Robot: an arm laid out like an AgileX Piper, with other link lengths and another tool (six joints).
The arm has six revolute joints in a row. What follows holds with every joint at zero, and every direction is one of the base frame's. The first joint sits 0.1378 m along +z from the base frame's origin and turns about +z. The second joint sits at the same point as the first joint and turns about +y. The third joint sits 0.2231 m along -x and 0.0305 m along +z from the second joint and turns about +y. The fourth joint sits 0.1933 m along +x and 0.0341 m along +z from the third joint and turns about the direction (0.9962, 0, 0.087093). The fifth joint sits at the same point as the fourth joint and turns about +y. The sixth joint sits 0.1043 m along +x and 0.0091 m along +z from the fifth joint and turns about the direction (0.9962, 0, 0.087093). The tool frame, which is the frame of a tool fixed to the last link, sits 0.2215 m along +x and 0.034 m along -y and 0.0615 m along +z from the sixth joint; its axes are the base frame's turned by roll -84.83, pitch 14.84 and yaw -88.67 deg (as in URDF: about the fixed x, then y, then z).
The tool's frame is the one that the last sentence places.
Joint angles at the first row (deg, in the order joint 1, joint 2, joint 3, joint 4, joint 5, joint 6):
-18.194 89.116 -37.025 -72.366 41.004 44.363
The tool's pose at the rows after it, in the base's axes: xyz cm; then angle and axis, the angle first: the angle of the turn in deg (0 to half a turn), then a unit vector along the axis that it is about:
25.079 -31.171 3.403 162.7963 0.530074 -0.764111 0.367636
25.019 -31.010 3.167 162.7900 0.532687 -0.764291 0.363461
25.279 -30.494 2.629 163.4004 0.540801 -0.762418 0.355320
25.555 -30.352 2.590 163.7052 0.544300 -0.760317 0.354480
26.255 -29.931 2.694 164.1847 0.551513 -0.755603 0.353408
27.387 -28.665 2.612 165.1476 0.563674 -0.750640 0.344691
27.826 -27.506 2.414 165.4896 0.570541 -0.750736 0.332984
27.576 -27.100 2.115 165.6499 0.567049 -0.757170 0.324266
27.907 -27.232 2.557 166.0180 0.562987 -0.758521 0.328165
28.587 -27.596 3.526 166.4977 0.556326 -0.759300 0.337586
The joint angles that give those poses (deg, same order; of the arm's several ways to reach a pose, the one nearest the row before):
-18.195 89.115 -37.026 -72.096 40.847 44.325
-18.193 89.115 -37.025 -71.391 40.713 43.506
-18.193 89.114 -37.025 -70.144 39.741 41.830
-18.192 89.117 -37.231 -69.881 39.358 41.174
-17.460 89.114 -38.147 -68.556 39.359 39.377
-15.229 89.116 -40.125 -64.178 40.165 35.332
-13.048 89.076 -41.806 -59.721 41.892 31.961
-12.499 89.076 -42.363 -57.398 42.713 30.976
-12.499 89.008 -43.264 -57.081 43.006 30.797
-12.498 89.010 -45.090 -56.934 43.667 30.549

